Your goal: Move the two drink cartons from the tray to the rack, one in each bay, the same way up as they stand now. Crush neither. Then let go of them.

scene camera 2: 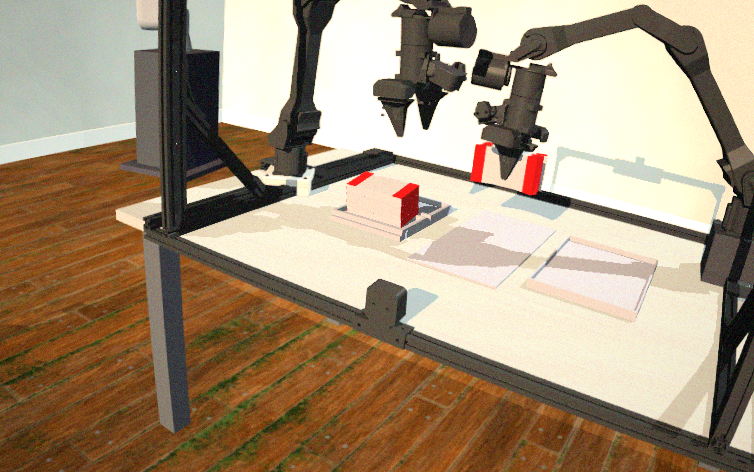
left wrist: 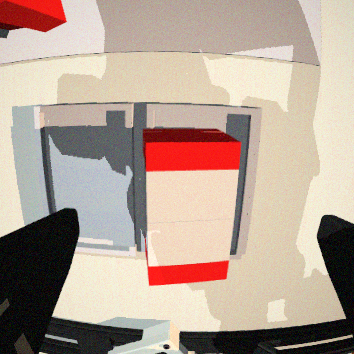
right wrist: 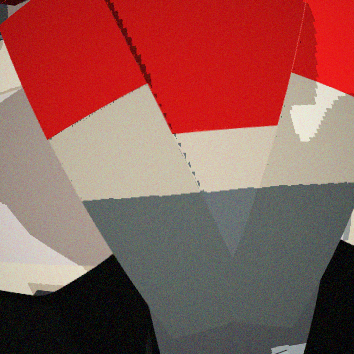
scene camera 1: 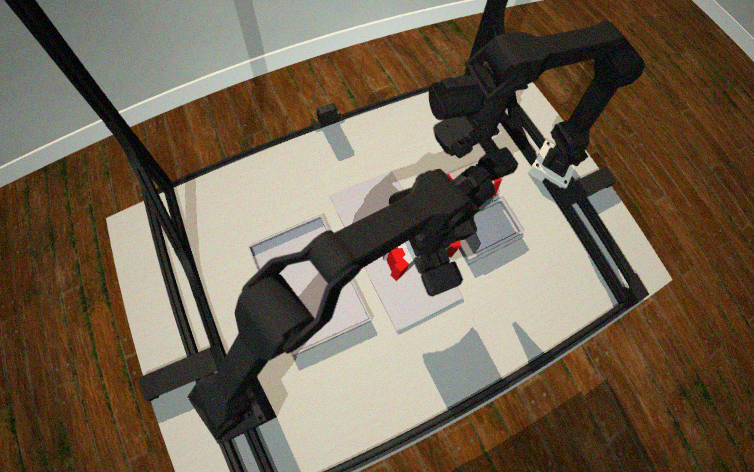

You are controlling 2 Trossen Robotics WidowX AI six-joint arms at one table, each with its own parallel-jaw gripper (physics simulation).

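Frame: origin at the left arm's base, x ahead, y left, z up, level; centimetres.
Seen in the pictures: left gripper, fingertip midpoint: (scene camera 2: 413, 133) (left wrist: 203, 225) (scene camera 1: 463, 159); right gripper, fingertip midpoint: (scene camera 2: 506, 178) (scene camera 1: 418, 252); left arm's base, link origin: (scene camera 2: 289, 172) (scene camera 1: 556, 162); right arm's base, link origin: (scene camera 2: 741, 232) (scene camera 1: 229, 406).
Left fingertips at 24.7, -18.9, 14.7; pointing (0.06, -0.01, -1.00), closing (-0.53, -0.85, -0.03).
Pixels of each thing's top centre, then the offset from my left fingertips to it, as dx, dy, dz. "spot": a spot on its surface instead. Level surfaces: height alone.
- white carton with red ends, top centre: (left wrist: 185, 224) (scene camera 2: 384, 181) (scene camera 1: 473, 178) -4.3, +3.1, -10.2
- rack, top centre: (left wrist: 139, 187) (scene camera 2: 394, 206) (scene camera 1: 474, 207) -1.6, +6.5, -16.3
- bay, surface spot: (left wrist: 90, 200) (scene camera 1: 491, 224) spot: -0.7, +12.0, -17.3
- second carton, top centre: (scene camera 1: 423, 242) (scene camera 2: 511, 149) +18.6, +1.9, -1.4
- tray, top centre: (scene camera 2: 599, 268) (scene camera 1: 306, 282) +33.4, -14.8, -16.7
- flat pale board, surface height: dz -17.9
- dark block, surface spot: (scene camera 2: 385, 302) (scene camera 1: 323, 110) spot: -3.5, -37.2, -14.5
One white carton with red ends (scene camera 2: 373, 203) (left wrist: 192, 215) lies in one bay of the rack (scene camera 2: 364, 221) (left wrist: 85, 115), its long side level. The rack's other bay (left wrist: 90, 200) (scene camera 1: 495, 222) is empty. My left gripper (scene camera 2: 412, 121) (left wrist: 203, 225) is open above the racked carton, apart from it. My right gripper (scene camera 2: 505, 171) (right wrist: 220, 280) is shut on the second carton (scene camera 2: 489, 166) (right wrist: 215, 75) (scene camera 1: 397, 264), which hangs above the table with its red ends to the sides. The tray (scene camera 1: 286, 230) (scene camera 2: 581, 300) holds no carton. Arms hide both gripper tips in scene camera 1.
A flat pale board (scene camera 1: 417, 306) (scene camera 2: 489, 269) lies between tray and rack. The right arm (scene camera 1: 378, 233) reaches over it. A dark block (scene camera 1: 326, 114) (scene camera 2: 385, 302) stands on the table's edge. A white bracket (scene camera 1: 556, 175) (scene camera 2: 303, 183) is at the left arm's base.
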